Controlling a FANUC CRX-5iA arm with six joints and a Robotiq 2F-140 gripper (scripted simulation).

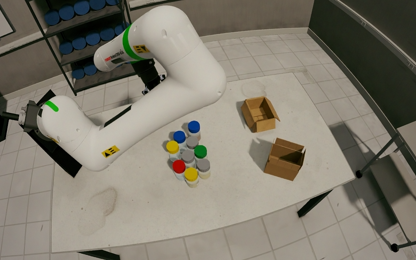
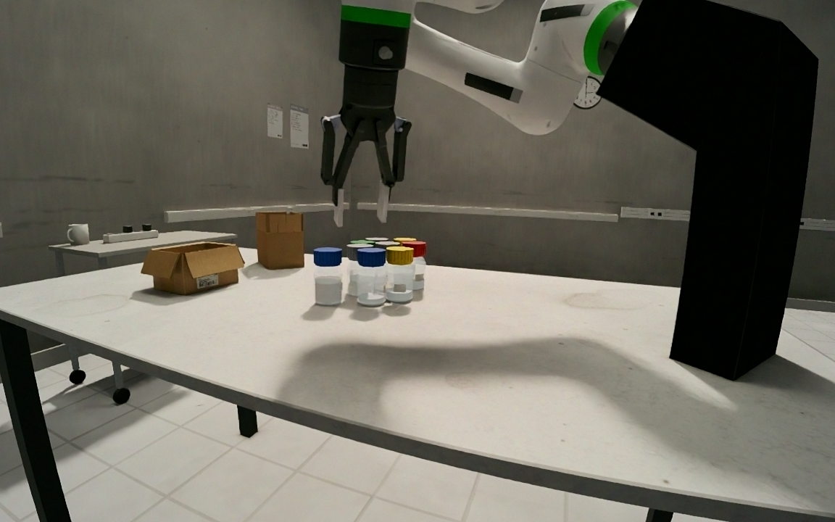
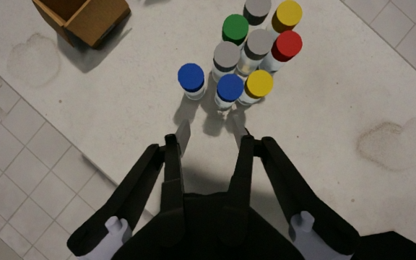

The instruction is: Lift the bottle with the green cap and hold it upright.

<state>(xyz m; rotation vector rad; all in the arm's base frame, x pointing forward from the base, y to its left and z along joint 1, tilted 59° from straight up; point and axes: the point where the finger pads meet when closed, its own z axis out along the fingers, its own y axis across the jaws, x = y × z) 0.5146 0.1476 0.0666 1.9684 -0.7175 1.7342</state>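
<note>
The green-capped bottle is 60 mm ahead of my hand, 210 mm to the right of it and 150 mm below it. Round my hand: red-capped bottle: 50 mm behind, 240 mm to the right, 150 mm below; blue-capped bottle: 10 mm ahead, 100 mm to the right, 150 mm below; yellow-capped bottle: 40 mm behind, 140 mm to the right, 150 mm below.
</note>
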